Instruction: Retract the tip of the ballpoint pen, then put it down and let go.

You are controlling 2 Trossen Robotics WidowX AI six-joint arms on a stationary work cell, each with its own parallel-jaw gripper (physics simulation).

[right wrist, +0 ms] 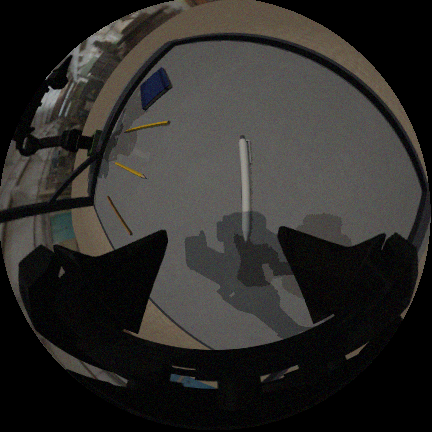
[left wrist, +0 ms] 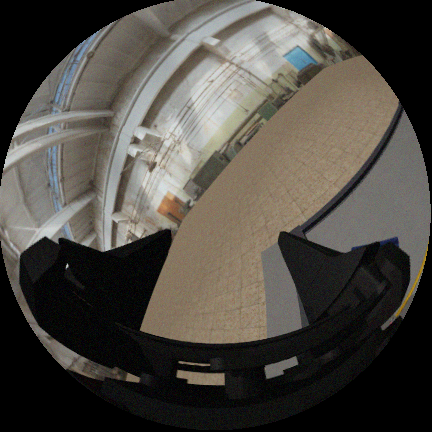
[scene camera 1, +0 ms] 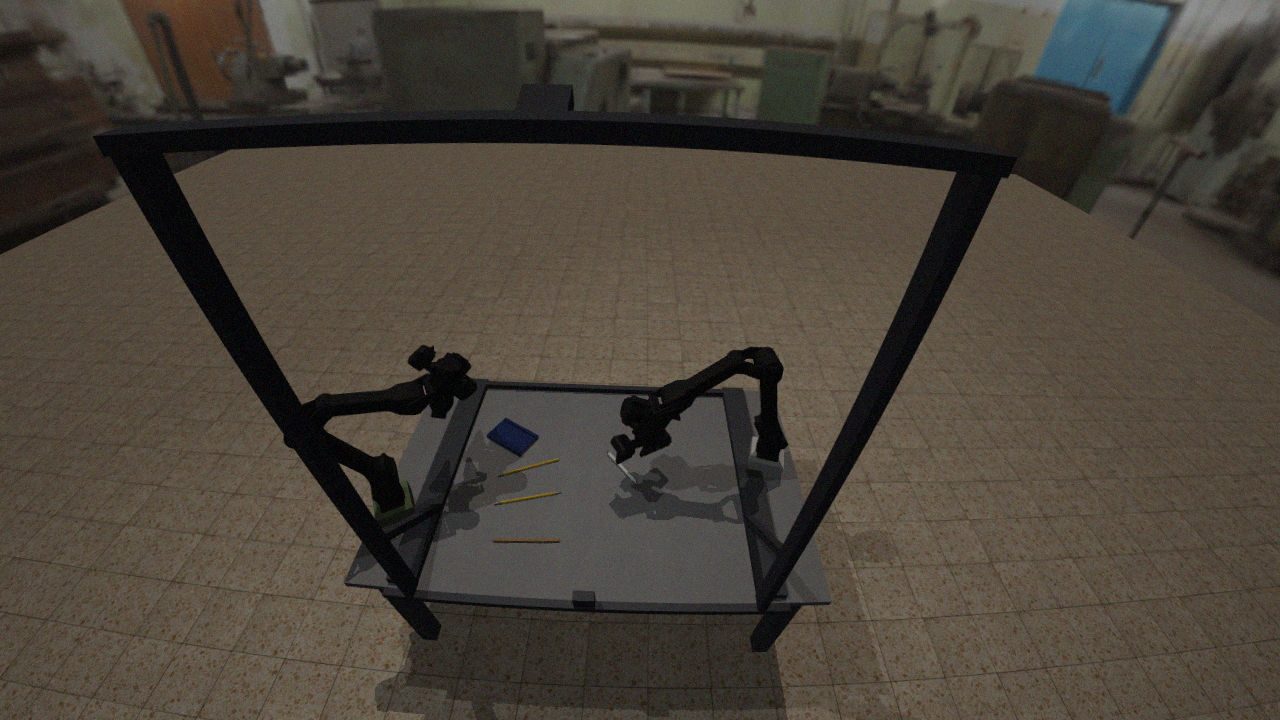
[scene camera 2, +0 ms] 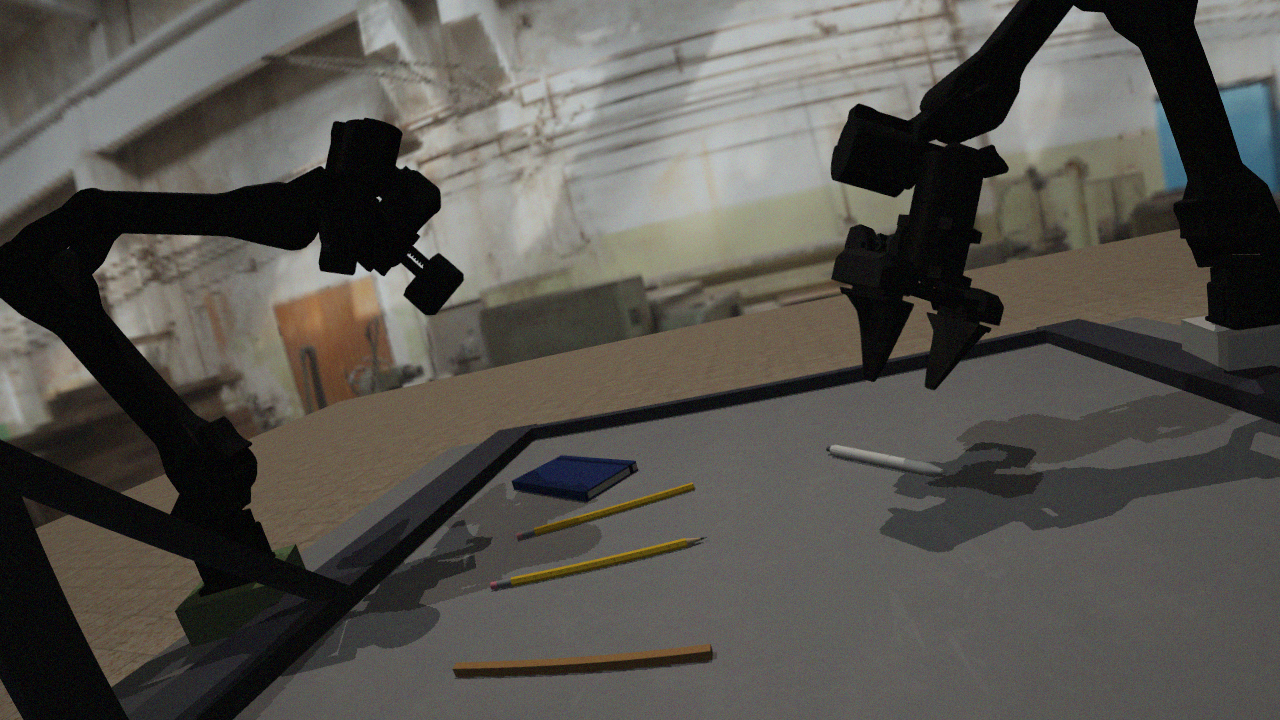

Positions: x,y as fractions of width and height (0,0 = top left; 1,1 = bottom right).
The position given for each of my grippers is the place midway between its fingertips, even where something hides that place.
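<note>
Blue notebook (scene camera 2: 0.45,0.66) (scene camera 1: 0.40,0.60) (right wrist: 0.36,0.20), resting on the table. White ballpoint pen (right wrist: 0.57,0.36); in the left wrist view it is out of frame. Dark frame post (scene camera 1: 0.12,0.25). My right gripper (scene camera 2: 0.70,0.54) (right wrist: 0.52,0.54). My left gripper (scene camera 1: 0.35,0.50) (left wrist: 0.52,0.55), open, holding nothing.
</note>
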